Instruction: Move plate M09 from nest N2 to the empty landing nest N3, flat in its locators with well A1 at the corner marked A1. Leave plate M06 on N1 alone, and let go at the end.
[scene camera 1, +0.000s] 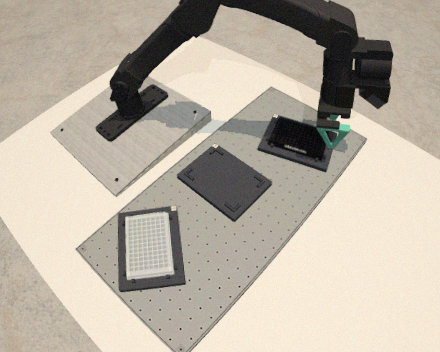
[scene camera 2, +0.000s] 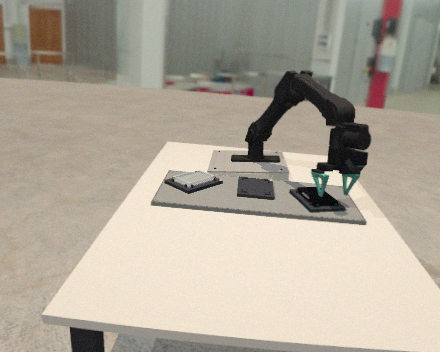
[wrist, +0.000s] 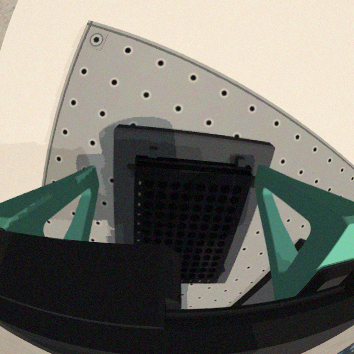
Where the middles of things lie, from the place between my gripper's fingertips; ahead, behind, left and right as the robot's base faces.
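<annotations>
The dark nest (scene camera 1: 230, 185) is 24 cm to the right of my hand, 12 cm behind it and 4 cm below it. Then there is the clear well plate (scene camera 1: 148, 242), which is 45 cm to the right of my hand, 12 cm behind it and 3 cm below it. And the black well plate (scene camera 1: 296, 137): my hand is 3 cm above it, 6 cm past it and 4 cm to the left of it.
</annotations>
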